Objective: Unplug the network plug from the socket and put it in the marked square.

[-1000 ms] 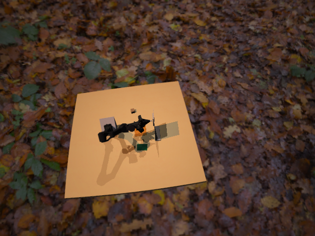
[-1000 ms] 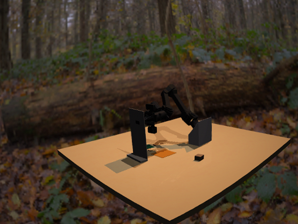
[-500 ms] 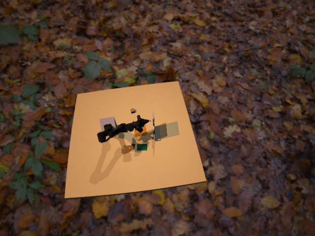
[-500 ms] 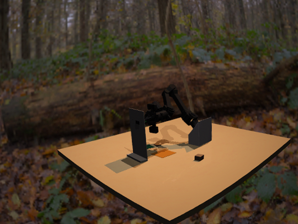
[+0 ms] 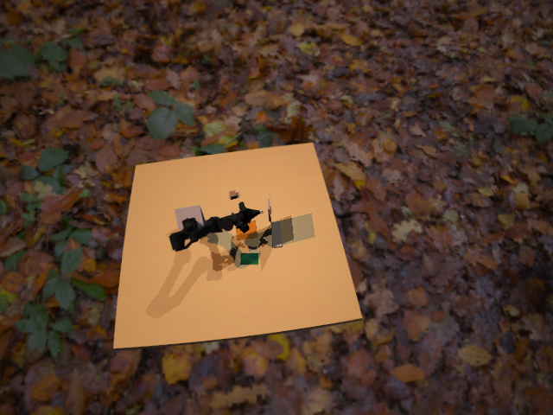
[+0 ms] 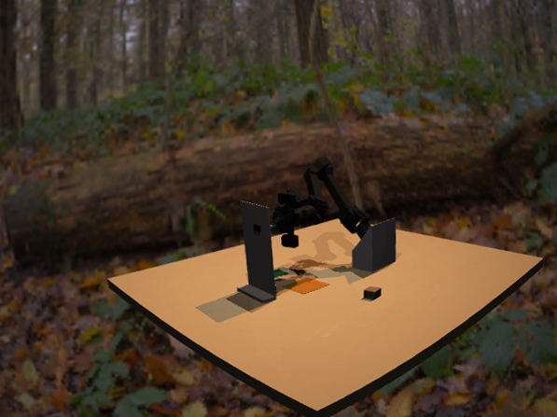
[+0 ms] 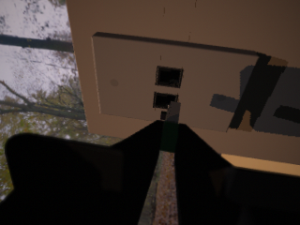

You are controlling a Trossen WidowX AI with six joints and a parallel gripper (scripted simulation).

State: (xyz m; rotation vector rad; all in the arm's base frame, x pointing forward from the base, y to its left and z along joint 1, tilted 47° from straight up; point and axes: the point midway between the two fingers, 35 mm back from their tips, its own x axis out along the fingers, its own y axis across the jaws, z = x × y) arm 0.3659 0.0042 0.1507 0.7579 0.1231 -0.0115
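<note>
The marked square lies 23 cm below my gripper tip, 9 cm behind it and 5 cm to the left of it. From my gripper tip the other things lie so: upright panel 9 cm below, 6 cm ahead, 1 cm to the right; then network plug 1 cm ahead; then green flat piece 23 cm below, 14 cm to the right, 10 cm behind.
</note>
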